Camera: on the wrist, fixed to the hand. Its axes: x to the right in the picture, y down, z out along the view.
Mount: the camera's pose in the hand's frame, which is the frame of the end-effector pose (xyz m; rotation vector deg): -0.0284 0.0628 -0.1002 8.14 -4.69 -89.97
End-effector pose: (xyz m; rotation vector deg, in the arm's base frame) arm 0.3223 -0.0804 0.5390 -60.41 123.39 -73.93
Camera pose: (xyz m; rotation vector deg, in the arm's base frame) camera 0.2480 0.0156 0.5317 136.11 -40.02 84.76
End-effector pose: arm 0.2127 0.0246 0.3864 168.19 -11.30 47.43
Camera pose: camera 0.1280 -0.0229 0.4596 120.33 106.21 21.19
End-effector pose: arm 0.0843 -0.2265 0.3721 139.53 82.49 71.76
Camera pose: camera 0.0562 -0.3174 0.4479 37.40 140.28 32.35
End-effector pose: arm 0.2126 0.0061 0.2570 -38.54 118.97 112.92
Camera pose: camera 0.2253 -0.0866 0.3347 -83.69 49.91 48.49
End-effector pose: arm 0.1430 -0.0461 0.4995 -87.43 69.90 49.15
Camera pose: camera 0.0709 -0.1359 0.5385 -97.84 -11.06 -13.29
